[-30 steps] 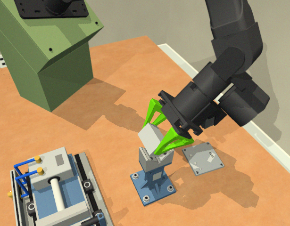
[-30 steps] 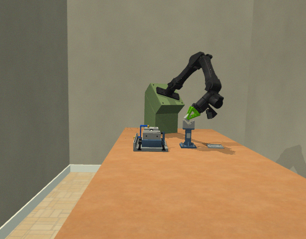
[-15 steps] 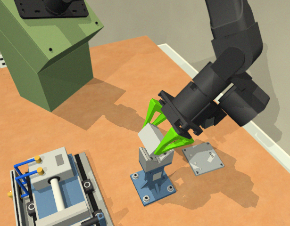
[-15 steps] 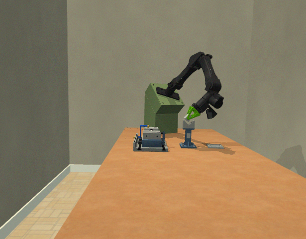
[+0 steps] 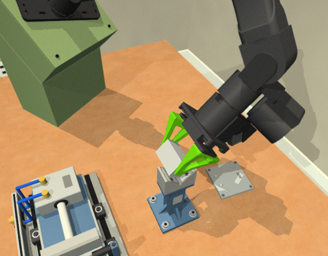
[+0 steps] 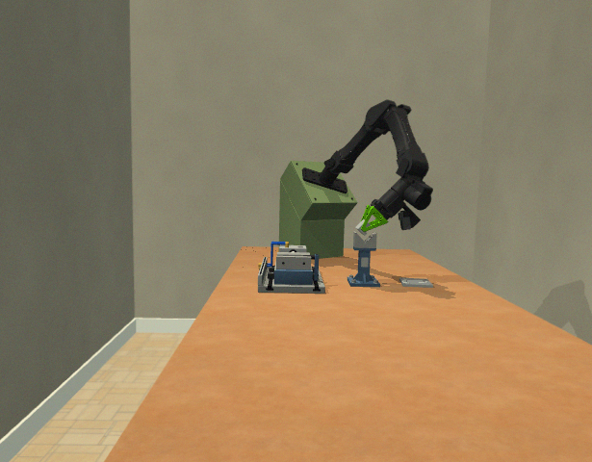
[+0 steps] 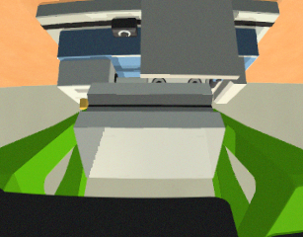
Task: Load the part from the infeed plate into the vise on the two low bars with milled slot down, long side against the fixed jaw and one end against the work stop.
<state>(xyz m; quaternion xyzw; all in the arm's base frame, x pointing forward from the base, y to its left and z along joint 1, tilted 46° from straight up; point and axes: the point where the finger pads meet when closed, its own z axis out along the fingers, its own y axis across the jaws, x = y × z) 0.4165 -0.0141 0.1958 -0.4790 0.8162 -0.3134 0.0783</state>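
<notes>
My hand is 10 mm to the right of the grey part. Also, from my hand: moving jaw 220 mm to the right, 100 mm below, 20 mm ahead; then work stop 180 mm to the right, 80 mm below, 60 mm ahead; then white cylinder rod 220 mm to the right, 100 mm below, 30 mm behind.
</notes>
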